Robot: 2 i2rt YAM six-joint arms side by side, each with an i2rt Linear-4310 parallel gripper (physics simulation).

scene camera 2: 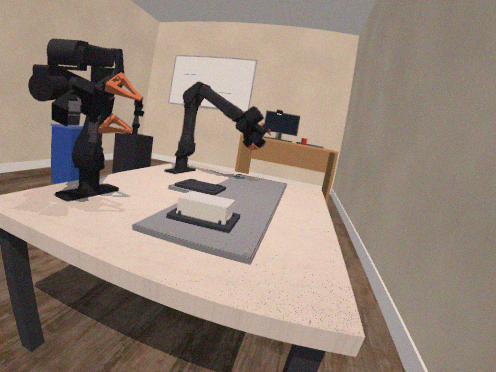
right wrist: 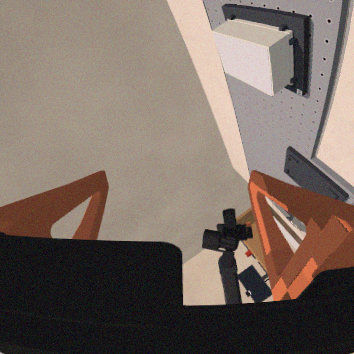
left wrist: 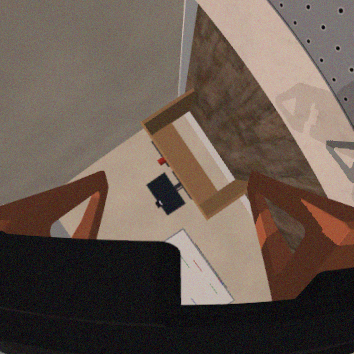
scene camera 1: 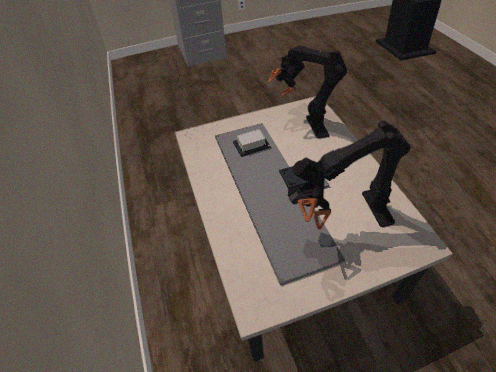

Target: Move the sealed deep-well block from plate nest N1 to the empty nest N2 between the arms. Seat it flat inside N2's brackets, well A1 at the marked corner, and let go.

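Where they show: left gripper, fingertip midpoint: (left wrist: 177, 178) (scene camera 1: 313, 225); right gripper, fingertip midpoint: (scene camera 2: 136, 116) (right wrist: 177, 178) (scene camera 1: 274, 89); left arm's base at its link origin: (scene camera 2: 180, 170) (scene camera 1: 377, 207); right arm's base at its link origin: (scene camera 2: 89, 192) (scene camera 1: 317, 126).
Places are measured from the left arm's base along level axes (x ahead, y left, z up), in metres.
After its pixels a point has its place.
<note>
The white-topped block (scene camera 1: 251, 140) {x 0.458, y -0.513, z 0.067 m} (scene camera 2: 205, 206) {x 0.472, y -0.579, z 0.059 m} (right wrist: 255, 57) {x 0.423, y -0.564, z 0.067 m} sits upright in dark nest N1 (scene camera 1: 254, 151) {x 0.452, y -0.479, z 0.020 m} (scene camera 2: 200, 223) {x 0.474, y -0.597, z 0.021 m} (right wrist: 302, 50) {x 0.379, y -0.571, z 0.025 m}, with brackets around its foot. A small pale mark shows at one nest corner in the right wrist view. Nest N2 (scene camera 1: 287, 173) {x 0.335, y -0.283, z 0.025 m} (scene camera 2: 198, 186) {x 0.287, y -0.296, z 0.025 m} (right wrist: 312, 175) {x 0.282, y -0.304, z 0.025 m} is a low dark plate with nothing on it, partly hidden by the left arm in scene camera 1. My right gripper (scene camera 1: 276, 88) {x 0.298, y -0.655, z 0.249 m} (scene camera 2: 136, 115) {x 0.298, y -0.655, z 0.249 m} (right wrist: 177, 178) {x 0.298, y -0.655, z 0.249 m} is open and empty, raised high, off to the side of the block. My left gripper (scene camera 1: 314, 223) {x 0.371, y 0.158, z 0.214 m} (left wrist: 177, 178) {x 0.371, y 0.158, z 0.214 m} is open and empty, raised beyond N2.
A grey perforated board (scene camera 1: 250, 200) {x 0.538, y -0.175, z 0.013 m} (scene camera 2: 240, 250) {x 0.599, y -0.649, z 0.013 m} lies under the nests on the pale table (scene camera 1: 215, 260) {x 0.737, y 0.085, z 0.000 m} (scene camera 2: 280, 290) {x 0.704, y -0.723, z 0.000 m}. My left arm reaches above N2 in scene camera 1. A wooden desk (scene camera 2: 290, 152) (left wrist: 187, 162) with a monitor stands behind the table.
</note>
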